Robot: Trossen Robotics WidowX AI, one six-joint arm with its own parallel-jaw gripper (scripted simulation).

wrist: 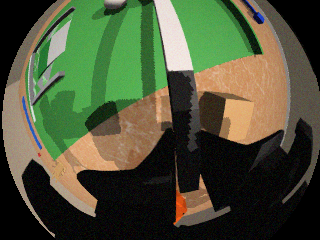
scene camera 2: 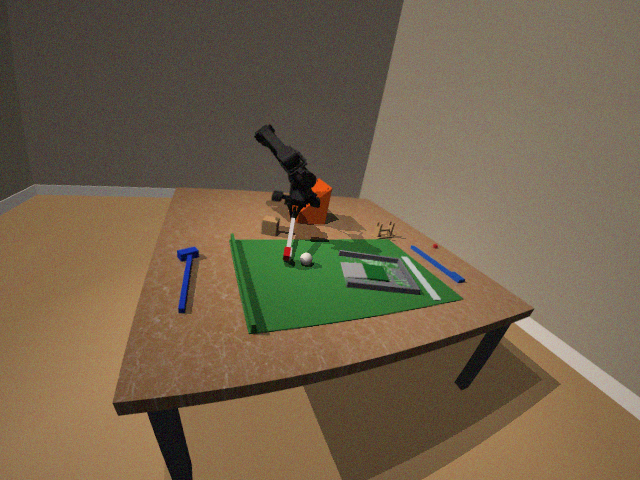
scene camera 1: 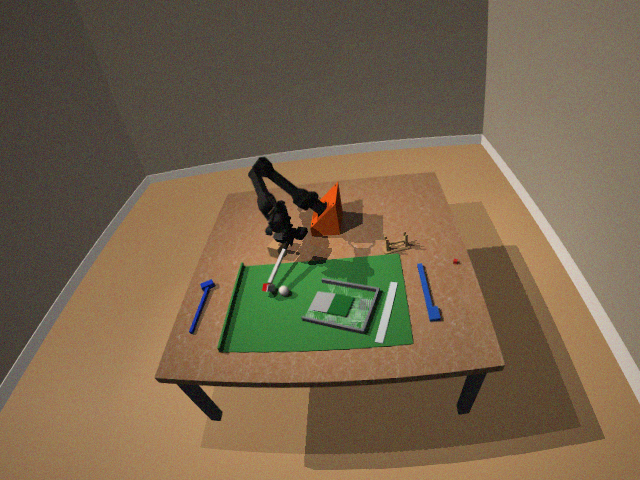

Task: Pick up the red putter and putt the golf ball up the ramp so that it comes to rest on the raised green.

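A red putter is held by the gripper (scene camera 2: 293,219), and the wrist view shows the gripper (wrist: 178,131) as well.
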